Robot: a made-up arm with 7 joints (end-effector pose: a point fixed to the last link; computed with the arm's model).
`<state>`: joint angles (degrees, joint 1 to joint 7).
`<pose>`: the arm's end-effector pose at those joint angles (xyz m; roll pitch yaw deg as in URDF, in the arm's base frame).
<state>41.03 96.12 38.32 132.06 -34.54 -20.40 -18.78</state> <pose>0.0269 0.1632 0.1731 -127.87 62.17 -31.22</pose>
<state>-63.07 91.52 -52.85 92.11 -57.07 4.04 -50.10</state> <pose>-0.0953 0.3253 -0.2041 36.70 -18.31 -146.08</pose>
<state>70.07 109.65 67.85 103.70 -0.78 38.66 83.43</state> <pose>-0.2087 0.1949 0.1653 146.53 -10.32 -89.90</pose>
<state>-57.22 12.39 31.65 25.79 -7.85 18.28 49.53</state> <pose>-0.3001 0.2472 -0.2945 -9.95 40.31 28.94</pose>
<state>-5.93 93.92 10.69 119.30 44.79 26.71 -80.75</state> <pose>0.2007 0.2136 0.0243 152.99 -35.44 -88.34</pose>
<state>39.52 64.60 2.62 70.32 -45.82 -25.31 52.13</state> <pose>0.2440 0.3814 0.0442 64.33 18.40 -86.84</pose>
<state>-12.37 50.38 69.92 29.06 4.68 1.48 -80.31</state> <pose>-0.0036 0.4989 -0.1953 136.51 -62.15 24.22</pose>
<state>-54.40 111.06 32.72 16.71 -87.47 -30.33 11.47</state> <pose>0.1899 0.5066 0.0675 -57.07 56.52 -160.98</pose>
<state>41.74 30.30 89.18 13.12 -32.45 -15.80 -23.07</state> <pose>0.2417 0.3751 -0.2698 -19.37 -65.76 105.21</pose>
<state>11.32 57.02 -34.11 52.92 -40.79 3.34 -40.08</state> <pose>0.2049 0.3529 -0.2495 94.67 21.28 -82.37</pose>
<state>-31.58 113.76 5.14 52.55 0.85 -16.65 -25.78</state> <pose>0.2400 0.4313 0.0431 96.13 28.00 -81.86</pose>
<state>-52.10 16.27 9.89 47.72 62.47 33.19 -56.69</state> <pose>-0.1790 0.2377 -0.3518 68.89 18.63 61.72</pose>
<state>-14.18 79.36 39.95 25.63 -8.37 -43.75 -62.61</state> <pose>0.0697 0.5407 -0.0354 166.92 -12.71 -65.91</pose>
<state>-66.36 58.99 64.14 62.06 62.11 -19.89 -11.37</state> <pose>0.0216 0.4833 -0.0873 125.58 -68.66 -63.89</pose>
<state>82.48 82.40 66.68 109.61 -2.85 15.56 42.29</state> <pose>-0.1648 0.2768 0.1083 -162.30 -1.29 -92.67</pose>
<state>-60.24 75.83 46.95 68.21 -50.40 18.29 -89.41</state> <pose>0.1376 0.4431 -0.0893 176.96 50.77 -46.92</pose>
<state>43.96 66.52 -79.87 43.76 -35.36 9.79 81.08</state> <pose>0.2283 0.4003 -0.1964 -31.18 44.44 -84.71</pose>
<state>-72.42 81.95 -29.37 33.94 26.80 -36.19 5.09</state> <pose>-0.0813 0.5069 -0.1431 5.19 17.43 -63.96</pose>
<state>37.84 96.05 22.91 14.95 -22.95 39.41 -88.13</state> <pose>0.0001 0.5463 0.0890 168.96 -39.12 32.93</pose>
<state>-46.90 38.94 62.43 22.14 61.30 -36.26 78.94</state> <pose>-0.1867 0.4387 -0.2296 43.20 -76.62 -22.31</pose>
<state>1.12 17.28 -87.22 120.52 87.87 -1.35 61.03</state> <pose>0.0128 -0.0535 -0.1628 -164.46 -3.70 4.46</pose>
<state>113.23 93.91 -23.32 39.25 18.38 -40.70 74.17</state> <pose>-0.0252 0.5101 0.1346 120.36 -9.84 -100.43</pose>
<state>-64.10 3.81 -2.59 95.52 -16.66 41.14 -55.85</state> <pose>-0.0837 0.1062 -0.2949 63.92 10.59 -17.37</pose>
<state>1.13 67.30 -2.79 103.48 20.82 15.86 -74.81</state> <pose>0.2249 0.2578 -0.0721 155.13 -42.52 -85.38</pose>
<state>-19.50 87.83 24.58 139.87 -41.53 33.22 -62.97</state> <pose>0.1470 0.1554 0.0113 -174.86 32.27 -94.45</pose>
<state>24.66 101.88 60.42 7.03 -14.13 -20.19 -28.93</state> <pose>-0.0364 0.5425 0.1126 -178.13 -47.81 -58.91</pose>
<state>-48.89 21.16 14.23 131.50 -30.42 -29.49 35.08</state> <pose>0.0696 0.1691 -0.1609 68.43 -32.93 -125.64</pose>
